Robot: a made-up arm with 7 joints.
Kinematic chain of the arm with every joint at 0, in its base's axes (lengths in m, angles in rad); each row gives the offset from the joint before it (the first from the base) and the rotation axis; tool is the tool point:
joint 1: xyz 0 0 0.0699 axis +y
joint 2: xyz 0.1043 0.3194 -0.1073 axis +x
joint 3: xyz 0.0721 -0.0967 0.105 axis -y
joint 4: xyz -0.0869 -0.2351 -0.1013 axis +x
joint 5: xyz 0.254 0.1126 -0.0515 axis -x
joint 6: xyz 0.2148 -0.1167 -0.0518 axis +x
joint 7: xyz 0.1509 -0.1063 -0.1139 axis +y
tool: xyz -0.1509 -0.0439 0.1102
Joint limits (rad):
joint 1: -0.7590..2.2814
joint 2: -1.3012..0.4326
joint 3: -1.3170..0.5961
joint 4: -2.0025..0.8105
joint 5: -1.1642..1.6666
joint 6: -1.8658..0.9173
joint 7: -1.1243..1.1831
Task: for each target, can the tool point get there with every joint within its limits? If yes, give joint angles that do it. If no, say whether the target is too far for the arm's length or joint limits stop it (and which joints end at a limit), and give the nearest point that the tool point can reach.
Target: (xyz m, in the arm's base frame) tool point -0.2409 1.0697 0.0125
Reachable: no: joint limits stop it (at a limit: joint 1, joint 2, joint 3, joint 5, joint 7) | nearest point -0.1868 0.7184 -0.2910 | short by 0.467 m
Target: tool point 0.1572 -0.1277 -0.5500
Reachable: yes | joints 0.8015 0.0194 -0.7106 -0.9899 0.0748 0.1367 0.6932
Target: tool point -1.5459 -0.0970 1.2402
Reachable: no: too far | nearest point -0.7640 0.0049 0.5253 | short by 1.064 m
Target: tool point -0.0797 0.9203 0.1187
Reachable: no: joint limits stop it (at a limit: joint 1, joint 2, joint 3, joint 5, joint 7) | nearest point 0.1220 0.7452 0.4623 | short by 0.435 m
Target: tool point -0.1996 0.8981 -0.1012
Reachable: no: joint limits stop it (at a limit: joint 1, joint 2, joint 3, joint 5, joint 7) | nearest point -0.1845 0.7193 -0.2917 | short by 0.262 m
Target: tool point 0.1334 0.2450 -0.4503
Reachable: yes | joints 0.2431 0.1494 -1.0928 -0.7218 1.3035 -1.1477 0.4221
